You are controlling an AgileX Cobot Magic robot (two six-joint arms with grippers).
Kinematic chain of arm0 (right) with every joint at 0, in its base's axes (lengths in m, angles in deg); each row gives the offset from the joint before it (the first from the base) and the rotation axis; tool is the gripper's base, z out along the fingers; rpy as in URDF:
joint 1: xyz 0 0 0.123 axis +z
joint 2: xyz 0 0 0 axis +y
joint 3: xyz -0.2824 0 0.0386 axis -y
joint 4: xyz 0.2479 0 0.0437 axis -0.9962 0 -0.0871
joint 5: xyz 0 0 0 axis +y
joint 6: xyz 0.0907 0 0.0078 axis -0.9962 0 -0.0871
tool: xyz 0 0 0 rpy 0 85 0
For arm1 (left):
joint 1: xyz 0 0 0.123 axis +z
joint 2: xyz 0 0 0 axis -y
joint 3: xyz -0.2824 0 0.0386 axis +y
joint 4: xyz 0.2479 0 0.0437 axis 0.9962 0 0.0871
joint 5: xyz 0 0 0 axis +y
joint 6: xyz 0.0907 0 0.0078 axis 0.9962 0 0.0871
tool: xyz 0 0 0 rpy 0 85 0
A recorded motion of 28 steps. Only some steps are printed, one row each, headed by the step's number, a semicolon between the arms.
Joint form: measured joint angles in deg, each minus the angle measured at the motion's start. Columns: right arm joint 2, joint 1, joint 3, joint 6, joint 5, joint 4; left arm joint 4, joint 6, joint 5, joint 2, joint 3, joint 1.
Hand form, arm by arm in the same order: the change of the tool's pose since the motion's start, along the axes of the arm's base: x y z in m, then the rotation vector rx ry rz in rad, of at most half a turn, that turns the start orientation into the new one. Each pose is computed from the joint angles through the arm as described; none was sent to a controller.
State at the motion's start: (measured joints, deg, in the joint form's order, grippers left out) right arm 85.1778 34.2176 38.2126 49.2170 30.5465 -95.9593; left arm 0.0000 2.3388 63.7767 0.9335 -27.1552 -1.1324
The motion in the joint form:
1: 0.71 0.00 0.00 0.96 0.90 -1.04; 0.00 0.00 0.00 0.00 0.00 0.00
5: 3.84 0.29 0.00 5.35 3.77 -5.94; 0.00 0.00 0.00 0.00 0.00 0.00
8: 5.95 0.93 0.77 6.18 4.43 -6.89; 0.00 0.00 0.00 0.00 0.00 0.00
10: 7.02 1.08 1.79 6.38 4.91 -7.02; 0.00 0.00 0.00 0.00 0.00 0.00
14: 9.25 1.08 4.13 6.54 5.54 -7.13; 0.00 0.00 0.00 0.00 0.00 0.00
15: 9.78 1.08 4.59 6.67 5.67 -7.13; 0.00 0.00 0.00 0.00 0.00 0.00
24: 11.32 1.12 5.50 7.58 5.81 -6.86; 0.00 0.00 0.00 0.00 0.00 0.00
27: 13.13 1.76 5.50 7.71 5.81 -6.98; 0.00 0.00 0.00 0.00 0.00 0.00
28: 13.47 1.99 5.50 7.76 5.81 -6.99; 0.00 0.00 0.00 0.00 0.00 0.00
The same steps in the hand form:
1: 0.0003 0.0016 -0.0022 0.0093 0.0088 0.0083; 0.0000 0.0000 0.0000 0.0000 0.0000 0.0000
5: 0.0024 0.0084 -0.0124 0.0433 0.0385 0.0291; 0.0000 0.0000 0.0000 0.0000 0.0000 0.0000
8: 0.0044 0.0145 -0.0185 0.0442 0.0551 0.0431; 0.0000 0.0000 0.0000 0.0000 0.0000 0.0000
10: 0.0076 0.0184 -0.0191 0.0500 0.0558 0.0515; 0.0000 0.0000 0.0000 0.0000 0.0000 0.0000
14: 0.0162 0.0255 -0.0201 0.0592 0.0551 0.0591; 0.0000 0.0000 0.0000 0.0000 0.0000 0.0000
15: 0.0179 0.0269 -0.0209 0.0596 0.0548 0.0617; 0.0000 0.0000 0.0000 0.0000 0.0000 0.0000
24: 0.0216 0.0300 -0.0254 0.0488 0.0498 0.0754; 0.0000 0.0000 0.0000 0.0000 0.0000 0.0000
27: 0.0205 0.0336 -0.0353 0.0318 0.0753 0.0851; 0.0000 0.0000 0.0000 0.0000 0.0000 0.0000
28: 0.0199 0.0346 -0.0371 0.0283 0.0797 0.0893; 0.0000 0.0000 0.0000 0.0000 0.0000 0.0000

